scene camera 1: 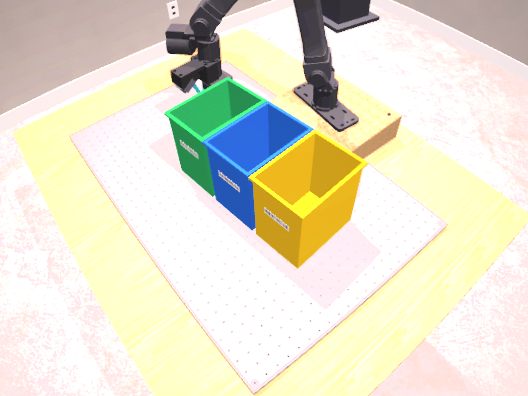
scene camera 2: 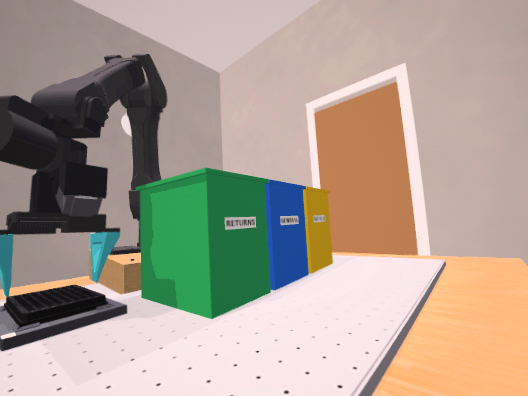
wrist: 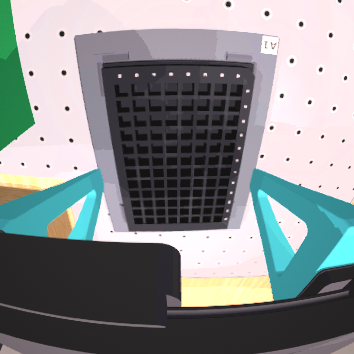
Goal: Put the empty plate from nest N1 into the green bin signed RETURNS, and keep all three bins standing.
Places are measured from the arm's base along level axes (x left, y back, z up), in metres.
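Where they show: gripper, between the fingertips: (scene camera 2: pixel 55 288) (wrist: pixel 176 176); arm's base, origin of its link: (scene camera 1: pixel 324 105).
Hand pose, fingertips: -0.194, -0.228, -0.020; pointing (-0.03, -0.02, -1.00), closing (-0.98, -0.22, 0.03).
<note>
Things, the pixels of their top centre, and the offset from my fingertips, as dx, dy, dz. Level surfaces: height alone.
- black plate, centre of its top: (wrist: pixel 178 166) (scene camera 2: pixel 54 296) -0.001, -0.002, -0.010
- grey nest, centre of its top: (wrist: pixel 177 157) (scene camera 2: pixel 54 304) -0.001, -0.002, -0.021
- green bin, centre of its top: (scene camera 2: pixel 201 183) (scene camera 1: pixel 215 106) +0.185, -0.074, +0.144
- blue bin, centre of its top: (scene camera 1: pixel 258 134) (scene camera 2: pixel 252 189) +0.314, -0.048, +0.144
- yellow bin, centre of its top: (scene camera 1: pixel 309 169) (scene camera 2: pixel 285 193) +0.444, -0.021, +0.144
- white perforated board, height of its surface: dz -0.036
- wooden table, height of its surface: dz -0.049
A black plate (scene camera 2: pixel 55 302) (wrist: pixel 172 140) with a grid of wells, no contents visible, lies flat in a grey nest (scene camera 2: pixel 75 325) (wrist: pixel 175 44) with an A1 mark at one corner; no N1 sign shows. My gripper (scene camera 2: pixel 51 288) (wrist: pixel 176 176) is open above the plate, pointing down, with one teal finger on each side of it. The green bin (scene camera 1: pixel 194 170) (scene camera 2: pixel 175 225) (wrist: pixel 12 100), signed RETURNS, stands upright beside the nest. The blue bin (scene camera 1: pixel 232 202) (scene camera 2: pixel 294 250) and yellow bin (scene camera 1: pixel 325 220) (scene camera 2: pixel 318 245) stand upright in a row with it. The green bin's floor is hidden.
The arm's base (scene camera 1: pixel 326 100) is on a wooden block (scene camera 1: pixel 377 137) (scene camera 2: pixel 122 272) behind the bins. A white perforated board (scene camera 1: pixel 235 310) (scene camera 2: pixel 250 345) lies under the bins and nest, on a wooden table (scene camera 1: pixel 450 200) (scene camera 2: pixel 465 335). The green bin hides much of the gripper in scene camera 1.
</note>
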